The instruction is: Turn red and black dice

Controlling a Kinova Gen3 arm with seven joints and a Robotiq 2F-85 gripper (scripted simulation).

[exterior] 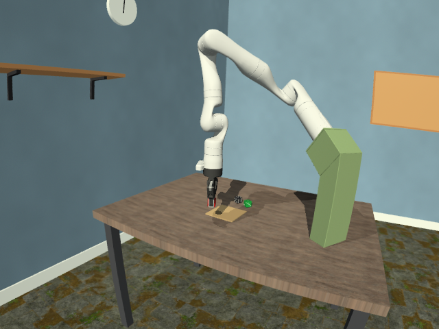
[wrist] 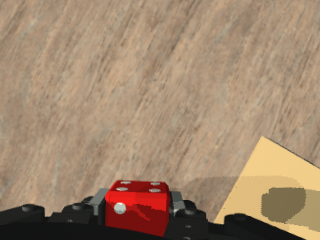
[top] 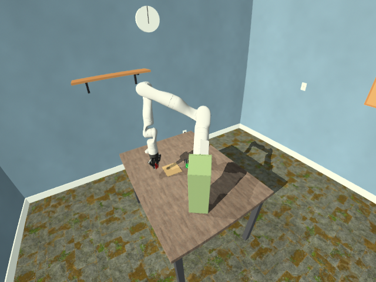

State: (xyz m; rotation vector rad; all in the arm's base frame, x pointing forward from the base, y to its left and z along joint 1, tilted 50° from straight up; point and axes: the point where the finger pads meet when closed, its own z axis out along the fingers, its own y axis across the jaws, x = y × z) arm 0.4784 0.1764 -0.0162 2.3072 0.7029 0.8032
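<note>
Right now my hand is 140 mm to the left of the tan mat and 100 mm above it. Also, from my hand: black die 10 mm ahead, 300 mm to the right, 90 mm below; green die 50 mm behind, 270 mm to the right, 90 mm below; red die right at my hand.
</note>
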